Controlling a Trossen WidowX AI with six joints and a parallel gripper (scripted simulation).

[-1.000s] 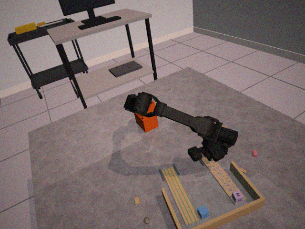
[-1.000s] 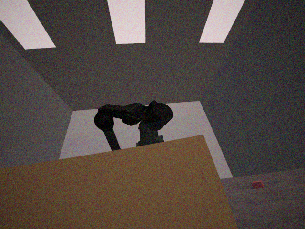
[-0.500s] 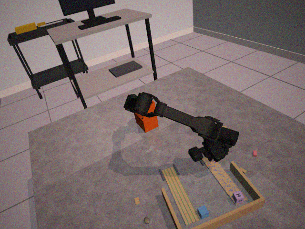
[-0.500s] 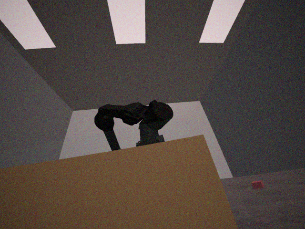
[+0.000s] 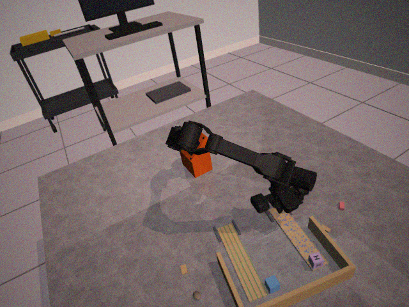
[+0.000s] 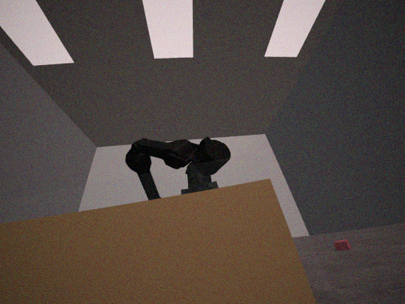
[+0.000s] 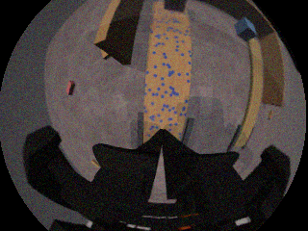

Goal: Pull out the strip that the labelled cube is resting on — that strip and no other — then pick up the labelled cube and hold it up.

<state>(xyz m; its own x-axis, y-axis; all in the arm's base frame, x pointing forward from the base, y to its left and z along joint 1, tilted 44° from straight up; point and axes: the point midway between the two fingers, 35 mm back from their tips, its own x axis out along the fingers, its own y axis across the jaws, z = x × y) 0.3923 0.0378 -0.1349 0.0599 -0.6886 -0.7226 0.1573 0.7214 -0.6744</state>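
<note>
The strip is 100 mm ahead of my gripper tip and 20 mm to the right of it. Round my gripper tip: labelled cube (200 mm ahead, 40 mm to the right, 20 mm above); red block (100 mm ahead, 190 mm to the left).
</note>
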